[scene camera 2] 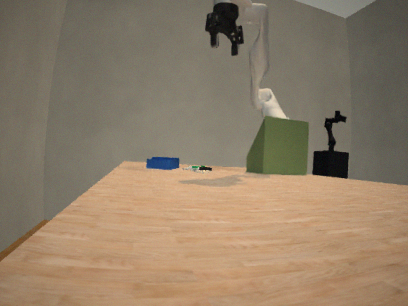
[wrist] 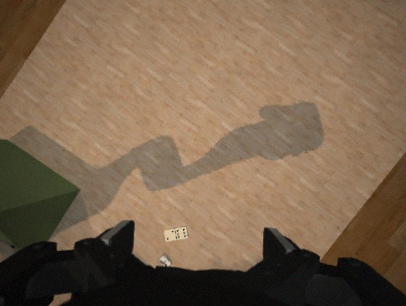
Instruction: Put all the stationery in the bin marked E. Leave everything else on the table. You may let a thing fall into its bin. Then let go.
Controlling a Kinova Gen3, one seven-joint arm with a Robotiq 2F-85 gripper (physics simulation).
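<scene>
My gripper is open and empty, high above the table. A blue bin stands at the far left of the table in the scene view; no letter can be read on it. A low cluster of small things, white, green and black, lies just right of the blue bin, too small to tell apart. In the wrist view a cream card with dark marks lies flat on the table. A small pale piece lies near it, partly hidden by the gripper body. I cannot tell which things are stationery.
A large green block stands at the arm's base, right of the small things in the scene view. A black stand with a small black arm is at the far right. The arm's shadow falls on the wooden table.
</scene>
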